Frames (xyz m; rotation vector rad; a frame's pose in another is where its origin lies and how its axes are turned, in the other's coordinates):
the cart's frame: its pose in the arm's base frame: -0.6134 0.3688 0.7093 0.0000 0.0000 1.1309
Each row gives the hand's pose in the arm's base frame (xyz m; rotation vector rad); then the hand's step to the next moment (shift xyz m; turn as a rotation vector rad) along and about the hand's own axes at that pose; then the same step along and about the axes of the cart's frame.
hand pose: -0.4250 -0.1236 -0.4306 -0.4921 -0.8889 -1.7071
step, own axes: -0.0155 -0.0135 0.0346 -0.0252 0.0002 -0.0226
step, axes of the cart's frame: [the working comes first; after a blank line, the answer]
step, axes of the arm's base frame: -0.0116 0.0379 0.0067 0.0107 -0.0015 -0.0321

0.0294 0.0267 0.0067 0.0032 -0.0103 -0.0321
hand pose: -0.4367 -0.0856 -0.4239 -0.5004 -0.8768 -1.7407
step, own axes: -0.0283 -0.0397 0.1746 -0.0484 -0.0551 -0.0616
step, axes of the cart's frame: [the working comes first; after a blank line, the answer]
step, axes of the arm's base frame: -0.0428 0.1571 0.0796 -0.0299 -0.0080 -0.0907

0.1240 0.1056 0.0796 -0.0200 0.0236 -0.0907
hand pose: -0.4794 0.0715 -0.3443 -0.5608 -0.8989 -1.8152
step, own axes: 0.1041 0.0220 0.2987 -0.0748 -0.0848 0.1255
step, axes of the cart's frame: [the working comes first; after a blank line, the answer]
step, axes of the arm's base frame: -0.0279 0.1702 0.2661 -0.0506 0.1611 -0.0038

0.1421 0.0977 0.2661 0.1242 0.1144 -0.0038
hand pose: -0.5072 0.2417 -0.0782 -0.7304 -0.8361 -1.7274
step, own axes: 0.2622 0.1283 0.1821 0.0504 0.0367 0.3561
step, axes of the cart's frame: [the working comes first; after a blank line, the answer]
step, axes of the arm's base frame: 0.0638 -0.0195 0.3375 0.0486 0.2558 0.2508

0.0095 -0.0660 0.3375 0.2522 0.0649 0.2508
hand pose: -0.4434 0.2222 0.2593 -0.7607 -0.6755 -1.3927
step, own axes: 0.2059 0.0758 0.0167 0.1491 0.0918 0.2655
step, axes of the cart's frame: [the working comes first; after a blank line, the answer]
step, axes of the arm's base frame: 0.0906 -0.1081 0.1689 0.1084 0.1255 0.2714

-0.0592 -0.1280 0.1689 0.1597 -0.0447 0.2714
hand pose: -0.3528 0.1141 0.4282 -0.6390 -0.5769 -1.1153
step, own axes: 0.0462 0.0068 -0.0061 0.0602 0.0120 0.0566
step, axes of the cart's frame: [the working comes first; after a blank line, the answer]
step, axes of the arm's base frame: 0.0224 -0.0312 0.0272 0.0255 0.0067 0.0792

-0.0187 -0.0336 0.0272 0.0169 -0.0202 0.0792
